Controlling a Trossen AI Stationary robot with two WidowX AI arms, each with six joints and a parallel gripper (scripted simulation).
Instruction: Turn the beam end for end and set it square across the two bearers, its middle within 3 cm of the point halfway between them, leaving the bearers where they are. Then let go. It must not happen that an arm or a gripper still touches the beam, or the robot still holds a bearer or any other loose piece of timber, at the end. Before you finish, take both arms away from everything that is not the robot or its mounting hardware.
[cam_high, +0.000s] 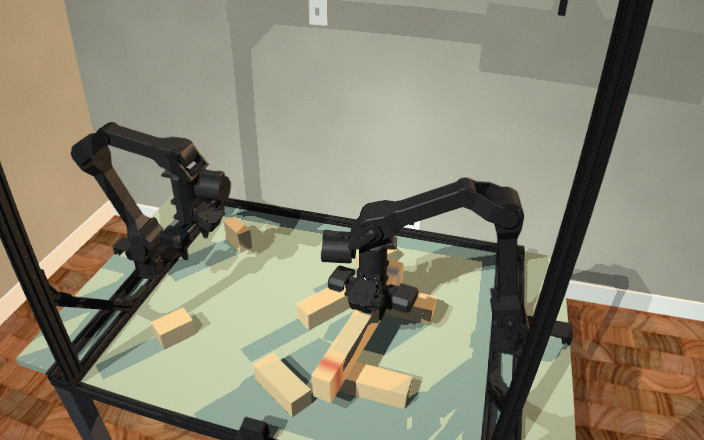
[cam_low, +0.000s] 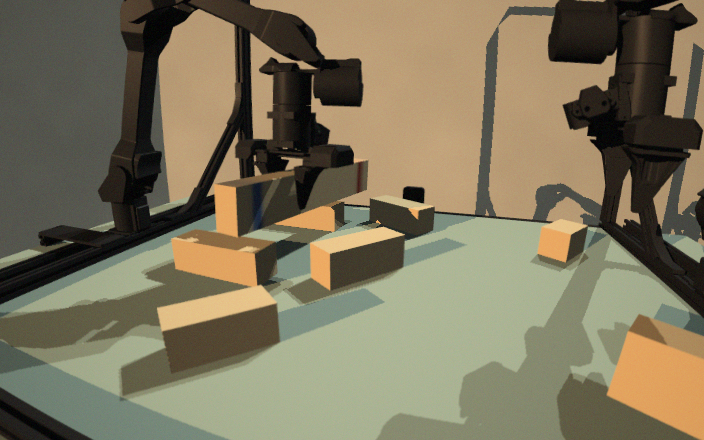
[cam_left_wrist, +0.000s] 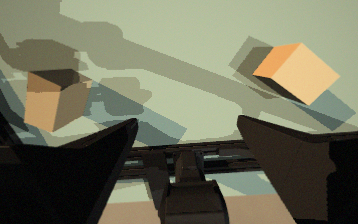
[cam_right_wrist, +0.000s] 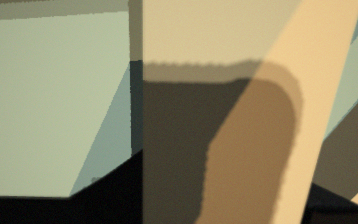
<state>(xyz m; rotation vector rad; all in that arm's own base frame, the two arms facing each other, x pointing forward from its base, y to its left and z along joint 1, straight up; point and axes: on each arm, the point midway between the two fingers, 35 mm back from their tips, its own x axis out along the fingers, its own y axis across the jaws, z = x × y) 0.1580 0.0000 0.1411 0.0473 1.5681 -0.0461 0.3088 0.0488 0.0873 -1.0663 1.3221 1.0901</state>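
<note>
Right now the beam is 50 mm behind my right hand, 10 mm to the left of it and 10 mm below it.
</note>
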